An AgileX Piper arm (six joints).
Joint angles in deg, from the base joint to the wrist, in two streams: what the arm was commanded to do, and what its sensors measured. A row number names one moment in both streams.
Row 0, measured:
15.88 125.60 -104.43 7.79 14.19 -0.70
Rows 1 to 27, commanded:
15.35 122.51 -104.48 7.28 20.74 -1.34
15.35 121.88 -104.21 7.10 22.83 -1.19
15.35 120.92 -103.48 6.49 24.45 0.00
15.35 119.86 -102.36 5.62 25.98 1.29
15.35 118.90 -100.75 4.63 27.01 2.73
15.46 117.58 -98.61 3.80 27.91 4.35
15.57 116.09 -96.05 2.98 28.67 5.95
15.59 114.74 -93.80 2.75 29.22 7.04
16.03 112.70 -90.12 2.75 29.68 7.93
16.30 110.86 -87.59 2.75 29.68 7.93
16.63 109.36 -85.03 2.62 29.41 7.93
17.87 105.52 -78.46 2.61 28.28 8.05
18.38 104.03 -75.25 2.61 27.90 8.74
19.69 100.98 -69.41 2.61 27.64 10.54
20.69 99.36 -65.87 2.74 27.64 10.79
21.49 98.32 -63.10 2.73 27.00 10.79
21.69 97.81 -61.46 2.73 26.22 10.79
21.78 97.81 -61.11 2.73 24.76 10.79
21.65 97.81 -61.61 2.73 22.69 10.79
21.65 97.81 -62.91 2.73 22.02 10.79
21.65 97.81 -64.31 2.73 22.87 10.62
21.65 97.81 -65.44 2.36 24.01 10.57
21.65 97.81 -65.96 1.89 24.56 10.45
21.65 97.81 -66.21 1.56 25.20 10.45
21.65 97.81 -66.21 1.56 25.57 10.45
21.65 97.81 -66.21 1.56 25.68 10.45
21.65 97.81 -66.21 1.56 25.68 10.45
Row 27, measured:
21.61 97.93 -66.28 2.15 23.42 10.39
